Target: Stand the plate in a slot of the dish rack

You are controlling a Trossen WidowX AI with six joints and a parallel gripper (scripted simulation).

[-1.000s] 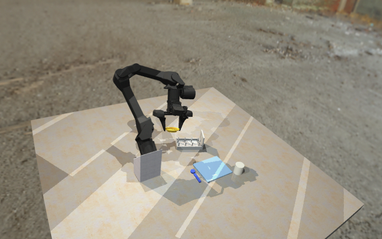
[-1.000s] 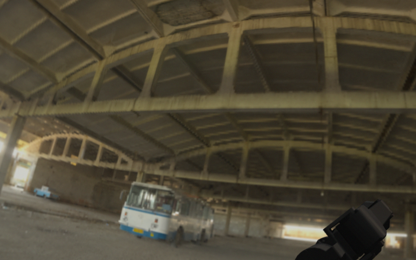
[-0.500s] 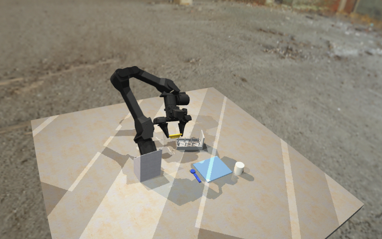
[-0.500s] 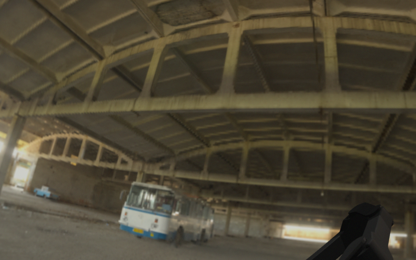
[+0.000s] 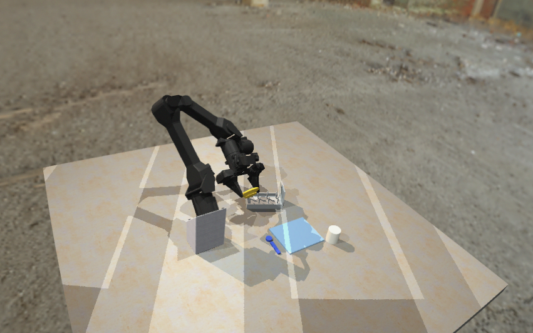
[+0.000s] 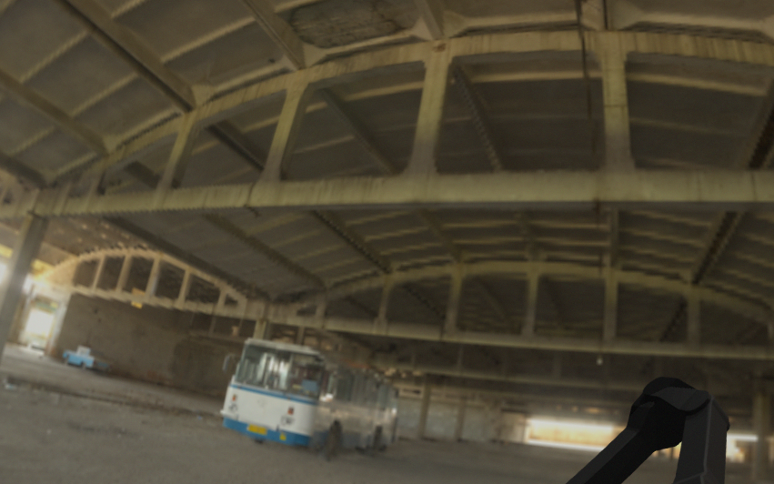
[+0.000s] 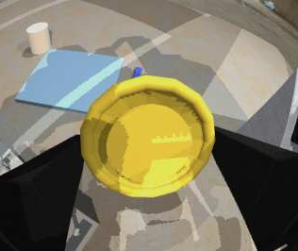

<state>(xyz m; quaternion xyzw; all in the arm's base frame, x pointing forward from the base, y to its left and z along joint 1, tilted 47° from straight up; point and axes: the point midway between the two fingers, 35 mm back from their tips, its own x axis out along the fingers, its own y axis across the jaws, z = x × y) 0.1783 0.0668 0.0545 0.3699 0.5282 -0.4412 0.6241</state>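
My gripper tip is now 10 cm short of the dish rack, 9 cm above it and 6 cm to the right of it. Also, from my gripper tip: light blue mat (14 cm to the right, 12 cm ahead, 11 cm below); blue spoon (14 cm to the right, 11 cm below, 2 cm ahead); yellow plate (1 cm to the left).
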